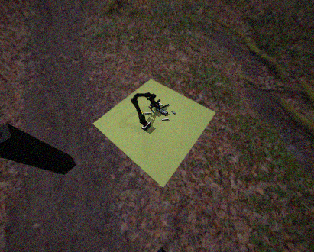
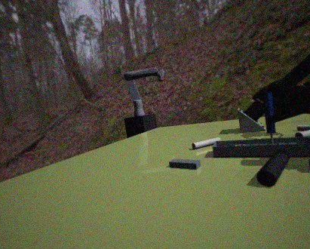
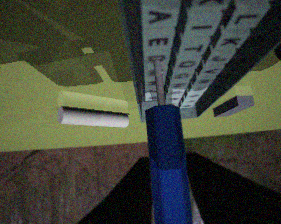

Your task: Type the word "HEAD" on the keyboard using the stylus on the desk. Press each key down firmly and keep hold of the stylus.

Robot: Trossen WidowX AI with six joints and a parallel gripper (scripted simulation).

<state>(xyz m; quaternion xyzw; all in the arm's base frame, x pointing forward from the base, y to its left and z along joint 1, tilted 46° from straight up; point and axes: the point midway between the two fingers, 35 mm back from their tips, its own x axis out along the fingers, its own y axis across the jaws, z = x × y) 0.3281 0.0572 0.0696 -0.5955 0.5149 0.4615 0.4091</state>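
My gripper tip is 140 mm short of the dark cylinder and 60 mm above it. The rest, counted from my gripper tip: grey block (170 mm to the right, 130 mm ahead, 60 mm below); blue stylus (10 mm below).
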